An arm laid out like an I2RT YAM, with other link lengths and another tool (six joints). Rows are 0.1 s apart.
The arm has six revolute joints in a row. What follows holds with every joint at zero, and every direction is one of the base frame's.
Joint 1 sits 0.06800 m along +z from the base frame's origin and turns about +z.
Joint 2 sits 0.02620 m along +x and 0.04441 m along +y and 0.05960 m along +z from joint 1 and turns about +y.
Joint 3 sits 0.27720 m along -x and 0.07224 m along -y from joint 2 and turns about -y.
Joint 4 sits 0.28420 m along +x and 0.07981 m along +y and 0.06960 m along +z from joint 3 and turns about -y.
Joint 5 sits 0.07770 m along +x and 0.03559 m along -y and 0.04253 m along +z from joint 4 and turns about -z.
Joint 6 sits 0.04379 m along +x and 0.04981 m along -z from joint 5 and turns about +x.
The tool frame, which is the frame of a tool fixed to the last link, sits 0.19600 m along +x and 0.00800 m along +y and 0.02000 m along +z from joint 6; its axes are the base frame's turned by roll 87.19, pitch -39.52 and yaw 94.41 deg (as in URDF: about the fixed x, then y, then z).
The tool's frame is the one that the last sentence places.
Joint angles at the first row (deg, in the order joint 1, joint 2, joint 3, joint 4, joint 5, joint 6):
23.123, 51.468, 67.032, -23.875, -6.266, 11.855
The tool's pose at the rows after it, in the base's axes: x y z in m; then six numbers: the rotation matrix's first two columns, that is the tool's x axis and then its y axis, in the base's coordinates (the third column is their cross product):
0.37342 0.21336 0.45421 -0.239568 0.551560 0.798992 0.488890 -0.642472 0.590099
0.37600 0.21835 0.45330 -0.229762 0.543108 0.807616 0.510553 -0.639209 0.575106
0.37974 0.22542 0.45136 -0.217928 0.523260 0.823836 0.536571 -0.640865 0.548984
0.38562 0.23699 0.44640 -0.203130 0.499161 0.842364 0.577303 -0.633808 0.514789
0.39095 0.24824 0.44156 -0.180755 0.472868 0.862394 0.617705 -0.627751 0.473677
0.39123 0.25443 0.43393 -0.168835 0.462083 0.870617 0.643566 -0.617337 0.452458
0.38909 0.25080 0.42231 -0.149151 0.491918 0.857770 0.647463 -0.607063 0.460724
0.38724 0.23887 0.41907 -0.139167 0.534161 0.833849 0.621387 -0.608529 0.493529
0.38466 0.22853 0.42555 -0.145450 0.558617 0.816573 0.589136 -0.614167 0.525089
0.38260 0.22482 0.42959 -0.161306 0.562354 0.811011 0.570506 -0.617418 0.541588
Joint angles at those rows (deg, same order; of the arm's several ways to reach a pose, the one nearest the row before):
23.127, 52.899, 68.505, -25.057, -7.113, 12.483
23.115, 54.298, 69.886, -25.951, -8.059, 13.164
23.170, 55.852, 70.872, -26.104, -9.303, 14.586
23.115, 58.291, 72.180, -26.214, -11.572, 16.123
23.123, 60.765, 73.723, -26.622, -13.746, 17.969
23.078, 61.496, 73.502, -26.686, -15.275, 18.634
23.126, 61.136, 73.173, -28.748, -14.455, 17.446
23.121, 59.957, 73.112, -30.771, -11.779, 15.575
23.136, 58.666, 73.327, -31.630, -9.562, 14.246
23.117, 57.497, 72.369, -30.670, -8.914, 13.671

